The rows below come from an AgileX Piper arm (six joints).
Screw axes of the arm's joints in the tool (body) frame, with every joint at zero. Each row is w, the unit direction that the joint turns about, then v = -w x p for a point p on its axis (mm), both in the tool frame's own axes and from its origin. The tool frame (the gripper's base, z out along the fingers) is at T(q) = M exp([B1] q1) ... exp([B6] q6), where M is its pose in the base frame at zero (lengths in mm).
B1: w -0.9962 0 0.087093 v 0 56.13 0
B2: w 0 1 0 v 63.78 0 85.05
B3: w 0 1 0 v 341.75 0 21.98
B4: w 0 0 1 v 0 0 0
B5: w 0 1 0 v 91 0 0
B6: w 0 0 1 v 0 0 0
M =
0.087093 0 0.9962 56.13
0 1 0 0
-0.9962 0 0.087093 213.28
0 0 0 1
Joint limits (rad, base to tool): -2.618..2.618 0..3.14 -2.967..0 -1.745..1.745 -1.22..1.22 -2.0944..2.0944
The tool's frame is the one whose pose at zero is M.
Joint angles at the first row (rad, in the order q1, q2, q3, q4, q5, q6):
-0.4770 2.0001 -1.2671 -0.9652 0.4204 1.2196
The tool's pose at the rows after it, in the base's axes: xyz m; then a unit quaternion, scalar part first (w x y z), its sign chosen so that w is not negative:
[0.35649, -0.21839, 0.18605, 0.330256, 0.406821, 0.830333, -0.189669]
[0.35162, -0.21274, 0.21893, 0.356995, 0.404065, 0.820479, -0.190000]
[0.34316, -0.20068, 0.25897, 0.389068, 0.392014, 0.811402, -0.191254]
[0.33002, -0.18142, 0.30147, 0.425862, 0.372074, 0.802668, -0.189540]
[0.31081, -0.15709, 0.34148, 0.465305, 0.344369, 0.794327, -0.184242]
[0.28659, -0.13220, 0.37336, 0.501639, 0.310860, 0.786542, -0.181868]
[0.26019, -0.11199, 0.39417, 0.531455, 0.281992, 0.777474, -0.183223]
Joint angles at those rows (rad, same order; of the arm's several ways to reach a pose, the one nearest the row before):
-0.4760 1.9477 -1.2728 -0.9374 0.4330 1.1956
-0.4687 1.8683 -1.2785 -0.8941 0.4517 1.1459
-0.4502 1.7663 -1.2818 -0.8477 0.4776 1.0793
-0.4187 1.6478 -1.2785 -0.8031 0.5031 1.0087
-0.3780 1.5176 -1.2628 -0.7634 0.5206 0.9374
-0.3328 1.3874 -1.2319 -0.7459 0.5322 0.8769
-0.2937 1.2674 -1.1867 -0.7533 0.5376 0.8425

